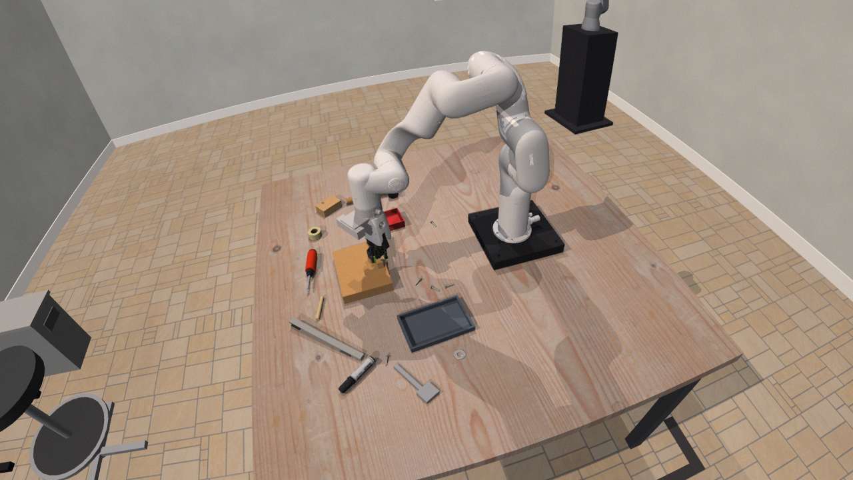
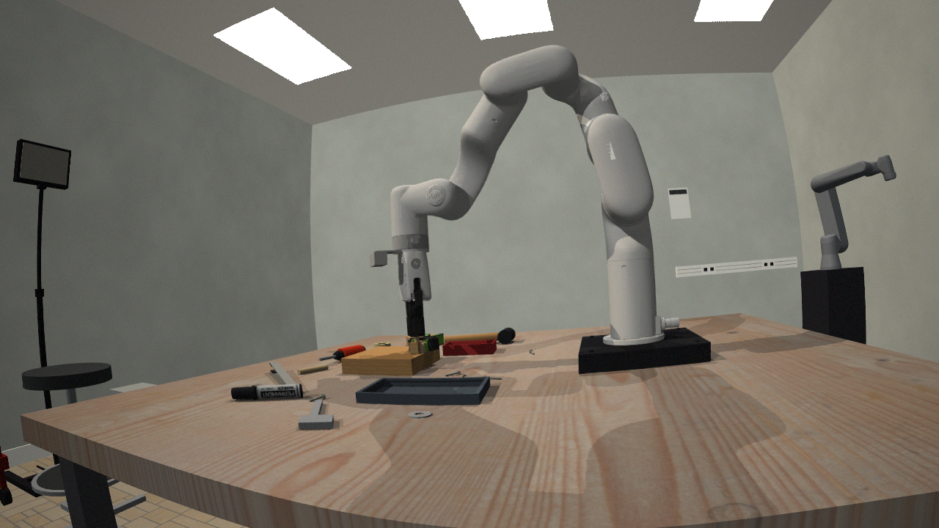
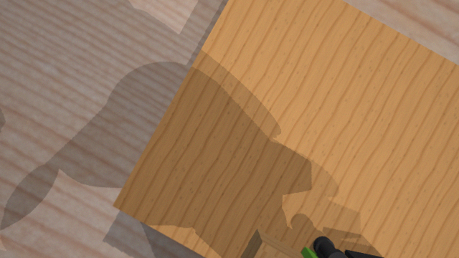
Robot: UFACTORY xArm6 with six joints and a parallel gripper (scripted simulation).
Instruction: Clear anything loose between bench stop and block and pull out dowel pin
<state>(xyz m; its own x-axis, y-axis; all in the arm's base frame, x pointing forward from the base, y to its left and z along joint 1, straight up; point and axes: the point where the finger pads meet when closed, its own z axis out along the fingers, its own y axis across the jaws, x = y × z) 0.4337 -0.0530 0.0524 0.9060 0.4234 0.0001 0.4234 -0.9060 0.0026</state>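
Now: the dowel pin 20 mm below my hand. From my hand the other things lie so: small wooden block 40 mm below; then red tray 200 mm to the right, 80 mm below, 80 mm behind; then orange bench board 60 mm below, 50 mm ahead, 10 mm to the right.
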